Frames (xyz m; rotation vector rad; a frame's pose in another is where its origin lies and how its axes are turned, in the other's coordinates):
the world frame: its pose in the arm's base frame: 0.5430 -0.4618 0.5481 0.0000 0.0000 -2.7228
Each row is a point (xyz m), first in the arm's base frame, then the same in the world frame.
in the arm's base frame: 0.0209 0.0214 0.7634
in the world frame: 0.2805 -0.6538 0.2153
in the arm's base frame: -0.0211 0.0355 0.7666
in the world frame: 0.3131 -0.6837 0.2185
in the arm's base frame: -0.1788 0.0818 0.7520
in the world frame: 0.4384 -0.7901 0.2039
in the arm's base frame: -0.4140 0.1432 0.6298
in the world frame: 0.6283 -0.9419 0.0817
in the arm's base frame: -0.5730 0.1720 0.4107
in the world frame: 0.7618 -1.0329 -0.1374
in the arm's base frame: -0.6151 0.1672 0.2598
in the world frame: 0.8022 -1.0456 -0.2883
